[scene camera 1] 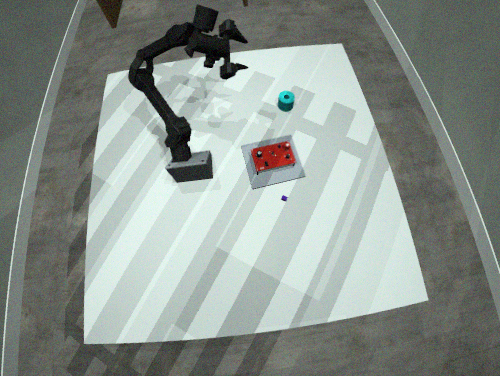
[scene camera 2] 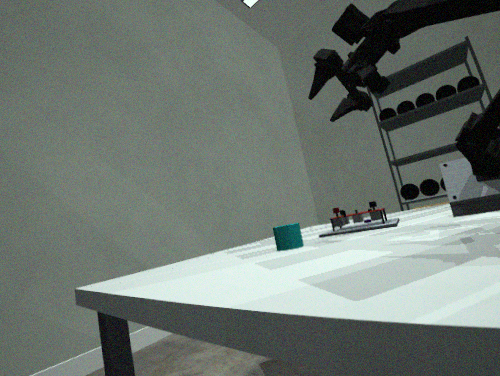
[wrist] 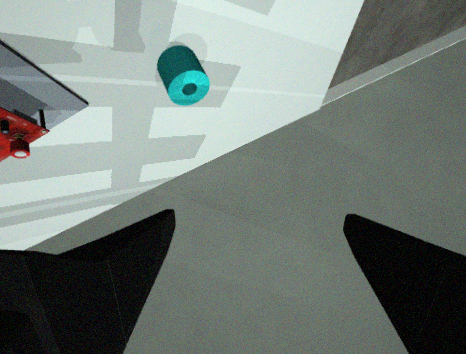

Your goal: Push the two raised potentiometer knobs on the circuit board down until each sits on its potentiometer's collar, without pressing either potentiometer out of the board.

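Note:
A red circuit board stands on short legs over a grey plate. A dark knob with a pale top stands above one end of the board. A red knob with a pale top stands above the other end. The gaps between knobs and collars are too small to judge. My gripper is open and empty, high above the table's far edge and well away from the board. The wrist view shows part of the board at its left edge.
A teal cylinder with a hole in its top stands on the white table beyond the plate. A small purple cube lies near the plate. The arm's base is left of the plate. A shelf rack stands behind.

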